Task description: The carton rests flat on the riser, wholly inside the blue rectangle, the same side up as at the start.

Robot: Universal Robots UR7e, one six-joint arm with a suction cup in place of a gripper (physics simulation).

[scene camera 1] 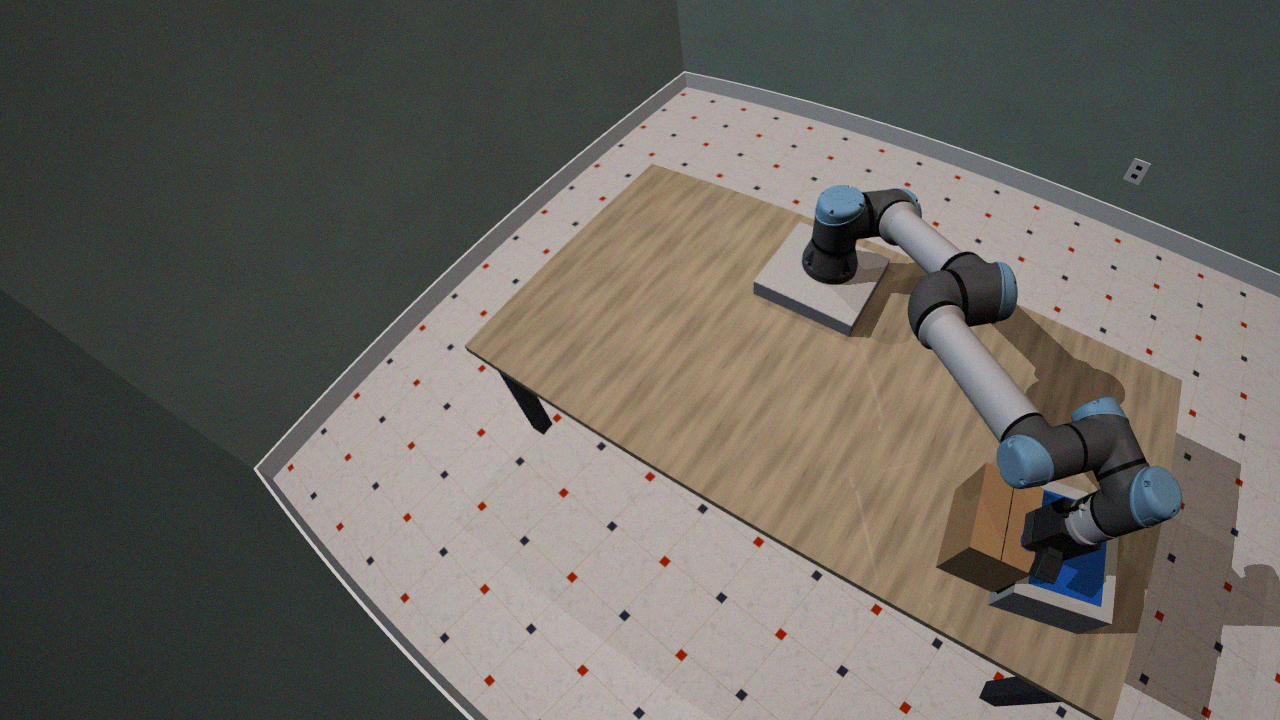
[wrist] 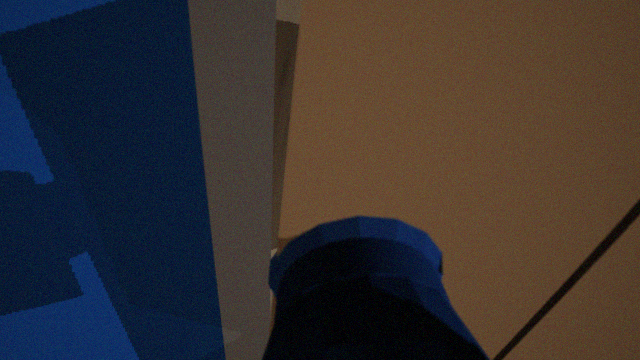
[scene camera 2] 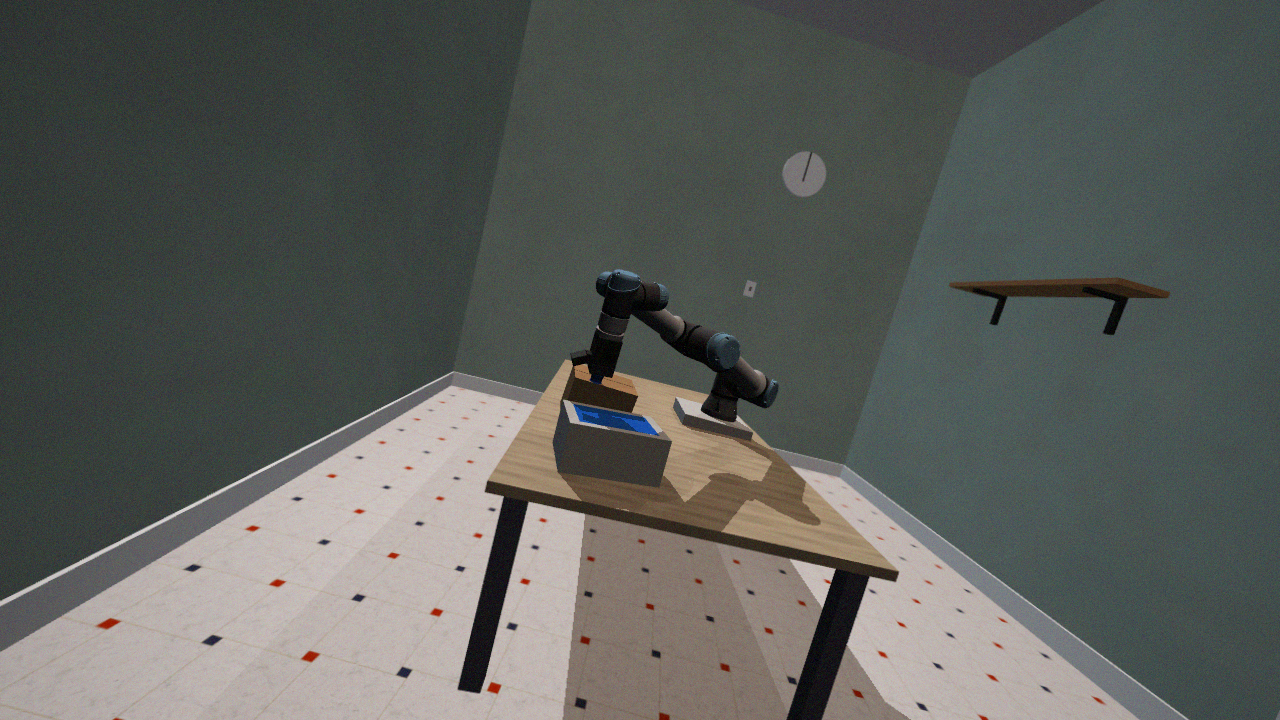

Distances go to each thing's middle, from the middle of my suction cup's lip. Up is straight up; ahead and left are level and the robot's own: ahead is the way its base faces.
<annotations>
The brown carton (scene camera 1: 981,544) is 70 mm below my suction cup, 60 mm to the right of it and 30 mm behind it.
</annotations>
